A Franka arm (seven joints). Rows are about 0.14 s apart.
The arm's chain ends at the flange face. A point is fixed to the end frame.
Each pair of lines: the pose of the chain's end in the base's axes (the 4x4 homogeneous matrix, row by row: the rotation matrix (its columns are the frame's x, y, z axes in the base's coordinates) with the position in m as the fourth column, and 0 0 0 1 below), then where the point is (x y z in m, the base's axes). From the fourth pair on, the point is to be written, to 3 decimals.
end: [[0.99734 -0.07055 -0.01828 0.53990], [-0.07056 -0.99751 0.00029 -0.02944], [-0.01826 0.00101 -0.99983 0.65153], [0 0 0 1]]
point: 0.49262 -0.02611 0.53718
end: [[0.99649 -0.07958 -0.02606 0.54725], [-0.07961 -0.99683 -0.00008 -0.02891], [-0.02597 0.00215 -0.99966 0.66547], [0 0 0 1]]
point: 0.49911 -0.02521 0.55149
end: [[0.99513 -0.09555 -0.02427 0.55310], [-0.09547 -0.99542 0.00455 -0.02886], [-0.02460 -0.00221 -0.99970 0.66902], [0 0 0 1]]
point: 0.50523 -0.02391 0.55497
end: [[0.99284 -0.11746 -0.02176 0.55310], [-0.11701 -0.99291 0.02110 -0.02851], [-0.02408 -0.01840 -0.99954 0.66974], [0 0 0 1]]
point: 0.506 -0.021 0.556
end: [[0.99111 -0.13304 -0.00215 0.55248], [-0.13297 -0.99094 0.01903 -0.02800], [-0.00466 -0.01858 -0.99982 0.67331], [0 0 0 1]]
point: 0.507 -0.020 0.558
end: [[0.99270 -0.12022 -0.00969 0.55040], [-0.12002 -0.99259 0.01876 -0.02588], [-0.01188 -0.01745 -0.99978 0.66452], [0 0 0 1]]
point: 0.504 -0.018 0.550
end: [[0.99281 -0.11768 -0.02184 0.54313], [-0.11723 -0.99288 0.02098 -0.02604], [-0.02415 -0.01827 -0.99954 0.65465], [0 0 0 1]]
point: 0.496 -0.018 0.541
